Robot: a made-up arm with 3 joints.
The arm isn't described. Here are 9 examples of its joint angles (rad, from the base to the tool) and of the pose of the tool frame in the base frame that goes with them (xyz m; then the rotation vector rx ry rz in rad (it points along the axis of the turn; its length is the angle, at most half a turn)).
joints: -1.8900 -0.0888 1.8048
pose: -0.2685 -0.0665 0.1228 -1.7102 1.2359 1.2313
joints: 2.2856 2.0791 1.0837
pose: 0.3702 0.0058 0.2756 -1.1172 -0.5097 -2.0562
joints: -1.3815 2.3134 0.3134
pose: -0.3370 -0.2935 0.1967 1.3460 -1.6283 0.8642
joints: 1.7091 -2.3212 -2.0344
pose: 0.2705 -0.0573 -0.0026 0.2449 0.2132 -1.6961
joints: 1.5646 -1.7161 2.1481
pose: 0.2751 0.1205 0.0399 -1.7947 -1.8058 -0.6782
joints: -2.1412 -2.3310 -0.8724
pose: -0.2154 -0.1750 -0.1191 -1.5091 0.8248 1.6886
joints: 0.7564 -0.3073 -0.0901
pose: 0.2871 0.1083 0.2380 0.0821 0.2067 -0.7534
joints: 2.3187 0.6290 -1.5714
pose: 0.3352 -0.0442 0.3342 -2.3067 -1.0065 -1.1735
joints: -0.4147 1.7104 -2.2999
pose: -0.3512 0.1467 0.1029 -0.4699 2.2334 0.2180
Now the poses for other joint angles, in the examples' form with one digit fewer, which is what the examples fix.
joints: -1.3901 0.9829 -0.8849
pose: -0.312 -0.174 0.360 1.269 -1.522 0.939
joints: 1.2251 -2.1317 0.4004
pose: 0.220 0.204 -0.119 1.497 2.130 -0.471
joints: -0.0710 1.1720 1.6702
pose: -0.080 0.271 0.265 -0.018 0.498 0.070
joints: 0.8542 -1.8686 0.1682
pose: 0.191 0.201 -0.116 0.861 1.892 -0.531
